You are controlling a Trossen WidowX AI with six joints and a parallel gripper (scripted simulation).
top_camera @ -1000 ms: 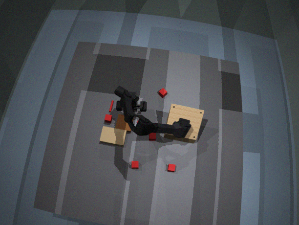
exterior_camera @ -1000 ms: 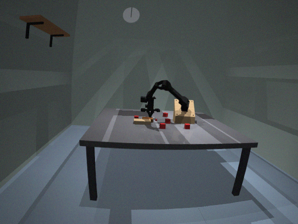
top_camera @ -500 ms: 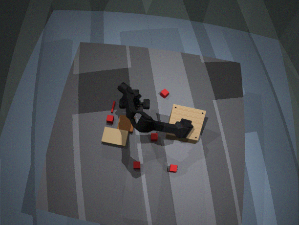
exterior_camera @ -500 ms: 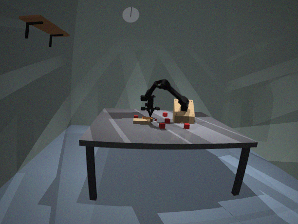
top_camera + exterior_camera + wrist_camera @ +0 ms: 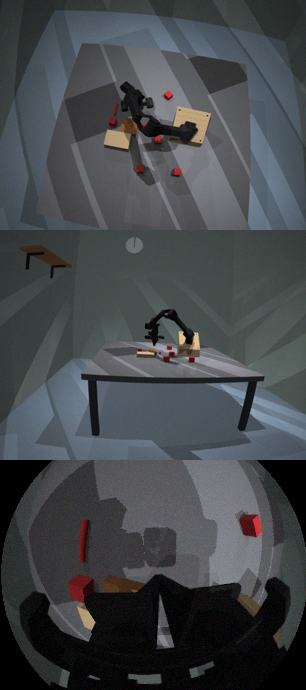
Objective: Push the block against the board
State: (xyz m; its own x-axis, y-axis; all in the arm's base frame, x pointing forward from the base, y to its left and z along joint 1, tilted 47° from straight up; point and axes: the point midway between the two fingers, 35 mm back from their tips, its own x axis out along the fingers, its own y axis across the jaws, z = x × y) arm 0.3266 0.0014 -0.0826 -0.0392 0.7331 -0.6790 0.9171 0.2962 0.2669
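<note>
Right now my gripper tip is 60 mm past the tiny red piece, 60 mm to the right of it and 50 mm above it. Round my gripper tip: thin red stick: 140 mm ahead, 50 mm below; then light tan board: 70 mm ahead, 200 mm to the left, 40 mm below; then square block: 20 mm ahead, 100 mm to the left, 40 mm below.
</note>
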